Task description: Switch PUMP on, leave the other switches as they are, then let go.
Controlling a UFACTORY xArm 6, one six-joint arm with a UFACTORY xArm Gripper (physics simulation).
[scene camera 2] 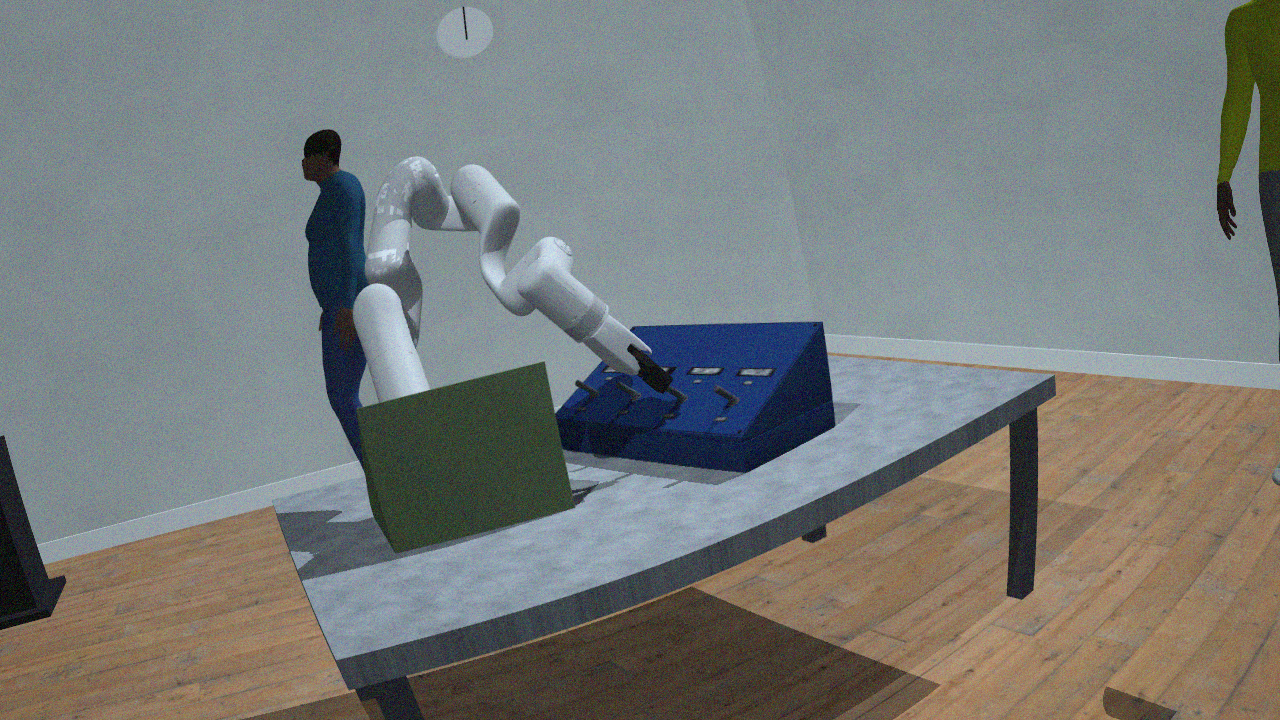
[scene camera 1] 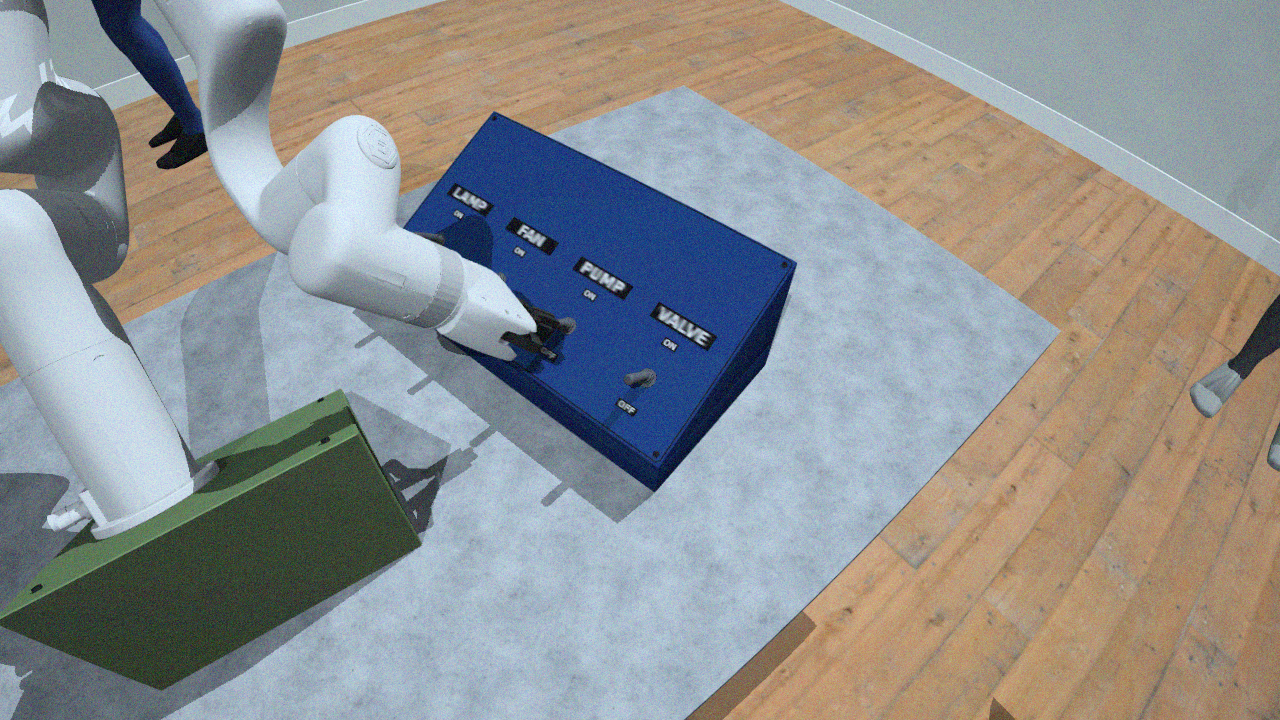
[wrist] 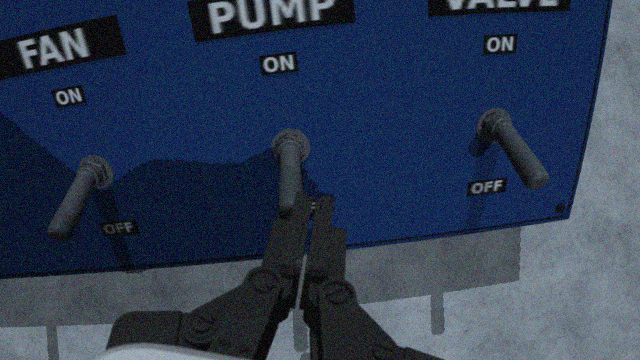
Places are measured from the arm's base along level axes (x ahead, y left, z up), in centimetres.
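Pixels of known places: gripper, fingertip midpoint: (scene camera 2: 666,385) (scene camera 1: 548,329) (wrist: 311,217); arm's base, origin of the base link: (scene camera 2: 419,441) (scene camera 1: 159,502).
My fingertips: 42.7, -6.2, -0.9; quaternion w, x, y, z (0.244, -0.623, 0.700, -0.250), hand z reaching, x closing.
Observation:
For each thing: its middle in the pictures, then the offset to it from my fingertips, as dx, dy, dz. Level surfaces: height alone.
- blue switch panel, body centre: (wrist: 199,62) (scene camera 1: 572,287) (scene camera 2: 690,403) +9.9, +8.7, -6.3
- PUMP lever, body centre: (wrist: 290,176) (scene camera 1: 556,323) (scene camera 2: 673,391) +1.9, +1.2, -1.5
- FAN lever, body centre: (wrist: 75,201) (scene camera 2: 626,389) -0.1, +13.1, -1.5
- VALVE lever, body centre: (wrist: 517,151) (scene camera 1: 637,377) (scene camera 2: 724,393) +3.9, -10.6, -1.5
- LAMP lever, body centre: (scene camera 1: 425,237) (scene camera 2: 585,387) -2.1, +24.9, -1.5
- grey table, its level: dz -12.9
The blue switch panel (scene camera 1: 644,219) (scene camera 2: 796,367) (wrist: 390,100) carries a row of grey levers. The PUMP lever (scene camera 1: 566,325) (wrist: 289,175) points down toward its OFF side. The FAN lever (wrist: 74,202) and the VALVE lever (scene camera 1: 640,377) (scene camera 2: 726,394) (wrist: 520,152) also lean toward OFF. My gripper (scene camera 1: 548,347) (scene camera 2: 666,387) (wrist: 311,217) is shut and empty, low on the panel at the PUMP lever. In the wrist view the lever's tip overlaps the left fingertip; whether they touch is unclear. The fingers hide PUMP's OFF label there. The LAMP lever (scene camera 1: 429,237) (scene camera 2: 586,387) is partly shaded.
A green block (scene camera 1: 259,546) (scene camera 2: 465,456) stands on the grey table (scene camera 1: 895,358) (scene camera 2: 930,420) by the arm's base. The FAN and VALVE levers stand on either side of the PUMP lever. A person in blue (scene camera 2: 335,241) stands behind the arm.

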